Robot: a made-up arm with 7 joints.
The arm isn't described. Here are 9 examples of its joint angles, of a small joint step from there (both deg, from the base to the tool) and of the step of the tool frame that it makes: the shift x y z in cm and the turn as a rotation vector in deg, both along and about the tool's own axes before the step.
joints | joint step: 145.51 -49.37 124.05 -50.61 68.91 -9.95 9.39 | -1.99 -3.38 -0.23 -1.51 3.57 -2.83 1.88
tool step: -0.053 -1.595 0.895 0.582 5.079 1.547
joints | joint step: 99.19 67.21 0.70 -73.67 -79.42 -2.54 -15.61 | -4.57 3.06 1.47 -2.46 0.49 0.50 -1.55
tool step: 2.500 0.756 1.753 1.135 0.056 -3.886
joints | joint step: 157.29 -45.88 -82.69 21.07 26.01 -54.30 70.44 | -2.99 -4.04 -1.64 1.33 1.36 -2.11 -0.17
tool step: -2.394 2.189 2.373 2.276 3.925 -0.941
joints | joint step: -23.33 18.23 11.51 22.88 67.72 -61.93 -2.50 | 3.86 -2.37 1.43 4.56 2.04 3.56 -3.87
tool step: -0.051 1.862 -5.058 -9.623 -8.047 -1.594
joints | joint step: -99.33 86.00 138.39 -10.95 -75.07 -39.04 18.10 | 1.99 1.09 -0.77 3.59 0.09 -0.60 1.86
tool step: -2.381 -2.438 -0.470 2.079 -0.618 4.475
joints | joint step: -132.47 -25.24 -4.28 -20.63 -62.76 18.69 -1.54 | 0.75 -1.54 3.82 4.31 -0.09 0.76 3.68
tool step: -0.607 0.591 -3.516 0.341 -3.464 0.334
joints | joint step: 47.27 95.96 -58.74 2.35 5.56 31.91 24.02 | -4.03 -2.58 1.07 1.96 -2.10 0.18 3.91
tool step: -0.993 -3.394 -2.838 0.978 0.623 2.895
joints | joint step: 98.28 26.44 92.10 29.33 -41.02 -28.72 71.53 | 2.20 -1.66 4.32 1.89 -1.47 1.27 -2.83
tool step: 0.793 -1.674 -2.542 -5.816 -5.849 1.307
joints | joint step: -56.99 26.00 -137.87 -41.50 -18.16 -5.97 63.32 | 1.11 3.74 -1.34 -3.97 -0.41 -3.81 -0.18
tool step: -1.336 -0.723 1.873 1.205 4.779 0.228
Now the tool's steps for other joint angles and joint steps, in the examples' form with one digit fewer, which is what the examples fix.
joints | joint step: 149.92 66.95 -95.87 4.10 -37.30 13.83 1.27 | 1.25 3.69 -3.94 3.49 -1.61 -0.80 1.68
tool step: 0.56 2.71 -1.50 3.43 -4.59 -5.46
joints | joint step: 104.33 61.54 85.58 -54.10 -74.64 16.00 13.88 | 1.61 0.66 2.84 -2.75 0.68 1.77 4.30
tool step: -1.44 -0.67 -2.11 -1.48 3.25 1.61
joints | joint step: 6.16 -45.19 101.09 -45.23 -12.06 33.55 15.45 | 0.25 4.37 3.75 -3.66 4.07 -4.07 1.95
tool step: -0.85 -1.49 9.33 6.96 12.68 2.90
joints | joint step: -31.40 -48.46 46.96 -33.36 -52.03 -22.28 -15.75 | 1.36 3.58 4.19 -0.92 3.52 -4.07 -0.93
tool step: 1.65 0.52 2.11 -1.27 6.22 0.20
